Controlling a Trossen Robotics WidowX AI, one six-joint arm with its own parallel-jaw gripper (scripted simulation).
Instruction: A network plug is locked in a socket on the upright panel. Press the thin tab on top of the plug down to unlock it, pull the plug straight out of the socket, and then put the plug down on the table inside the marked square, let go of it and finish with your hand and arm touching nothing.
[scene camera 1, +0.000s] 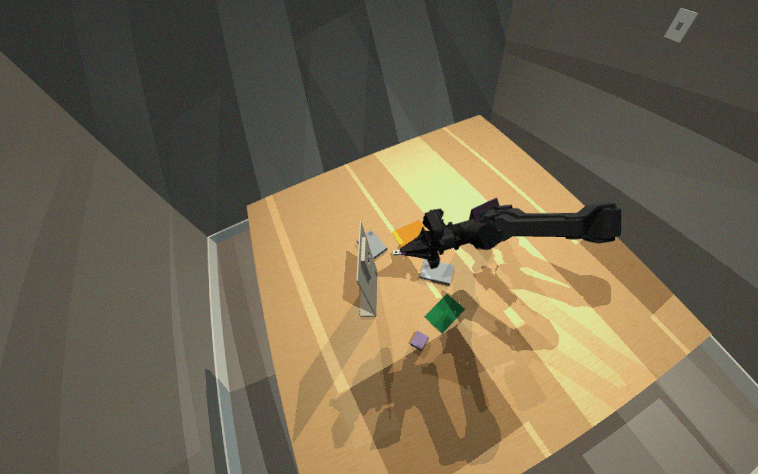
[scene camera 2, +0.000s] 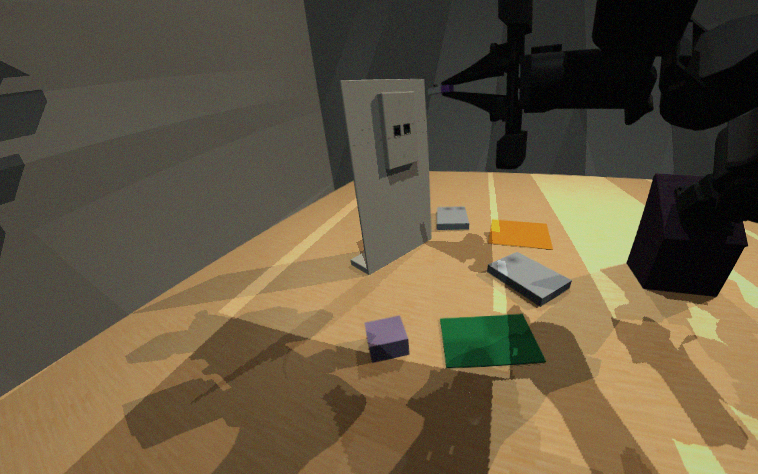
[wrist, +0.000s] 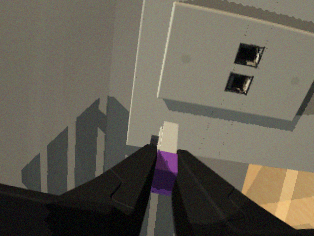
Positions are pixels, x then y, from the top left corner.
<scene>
gripper: scene camera 1 400, 251; scene camera 2 442, 89; wrist 164, 157
green square: scene camera 1; scene camera 2; not seen in the wrist view (out of frame)
same spot on grey upright panel: (scene camera 1: 366, 278) = (scene camera 2: 378, 153)
same spot on green square: (scene camera 2: 482, 341) = (scene camera 1: 444, 315)
</scene>
